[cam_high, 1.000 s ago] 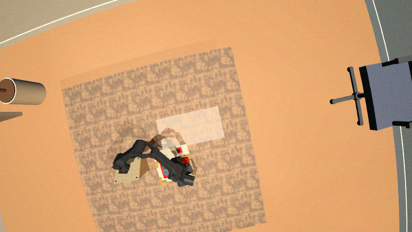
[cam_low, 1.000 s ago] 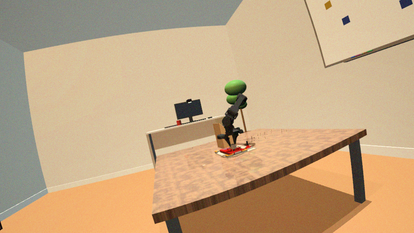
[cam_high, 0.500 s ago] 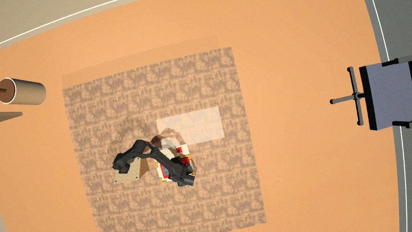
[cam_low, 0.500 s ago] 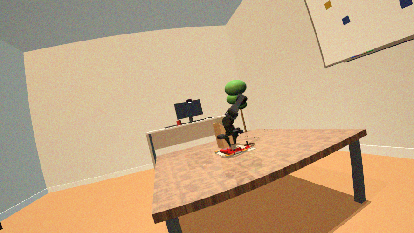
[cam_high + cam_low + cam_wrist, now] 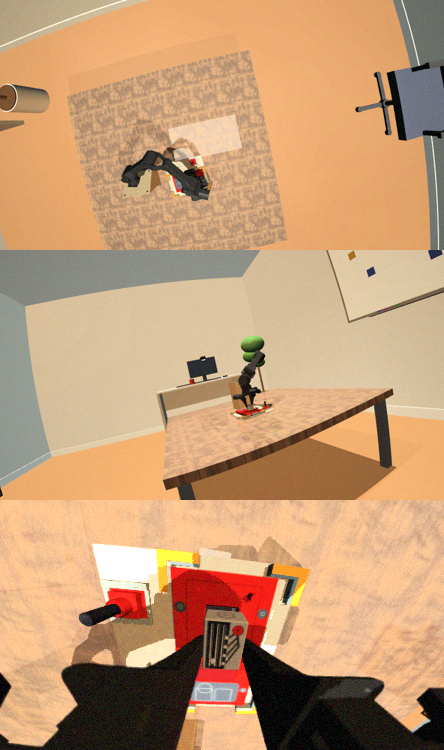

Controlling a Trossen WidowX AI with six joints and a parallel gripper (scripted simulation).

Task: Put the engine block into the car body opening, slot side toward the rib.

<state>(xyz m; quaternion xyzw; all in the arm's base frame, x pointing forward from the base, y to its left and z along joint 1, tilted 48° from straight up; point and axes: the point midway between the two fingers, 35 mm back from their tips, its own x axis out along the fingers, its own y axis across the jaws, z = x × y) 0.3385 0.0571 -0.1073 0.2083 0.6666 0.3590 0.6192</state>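
Right now my gripper tip is 1 cm above the engine block. Also, from my gripper tip: cream base plate: 5 cm behind, 4 cm below, 1 cm to the left.
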